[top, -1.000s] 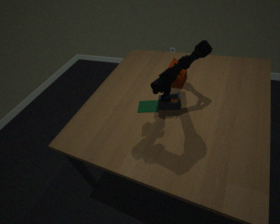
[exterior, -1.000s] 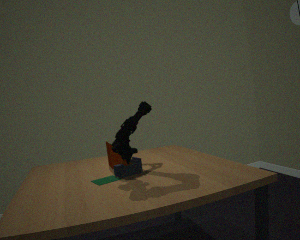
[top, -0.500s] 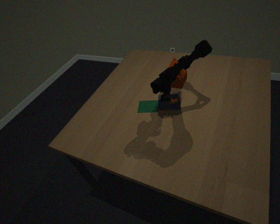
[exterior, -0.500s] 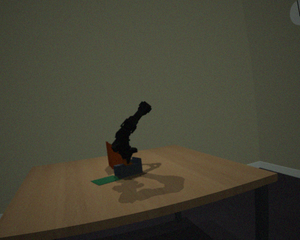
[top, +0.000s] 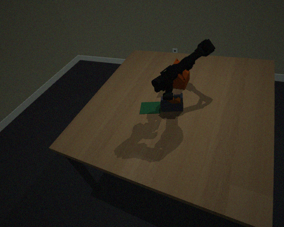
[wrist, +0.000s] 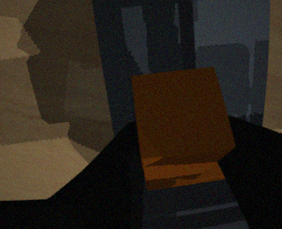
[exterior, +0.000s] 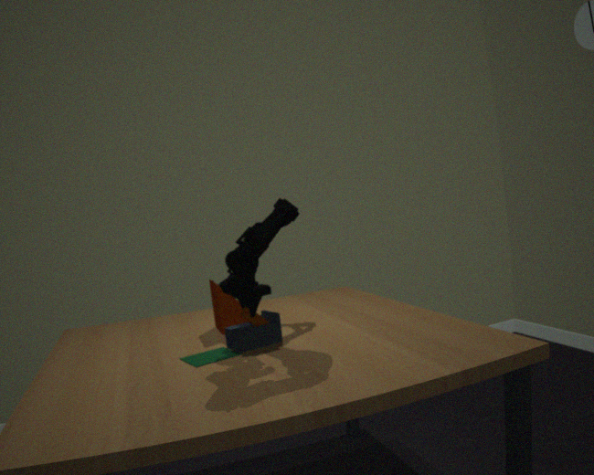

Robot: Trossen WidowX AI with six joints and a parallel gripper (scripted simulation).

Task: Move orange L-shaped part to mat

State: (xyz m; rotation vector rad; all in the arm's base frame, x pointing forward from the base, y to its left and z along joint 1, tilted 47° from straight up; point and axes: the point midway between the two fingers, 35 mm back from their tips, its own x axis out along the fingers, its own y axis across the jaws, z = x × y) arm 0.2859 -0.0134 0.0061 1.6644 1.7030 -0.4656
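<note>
Right now the green mat is 14 cm to the right of my gripper tip, 11 cm below it and 2 cm ahead of it. From my gripper tip the other things lie so: orange L-shaped part: 3 cm to the left, 3 cm below, 2 cm behind.
</note>
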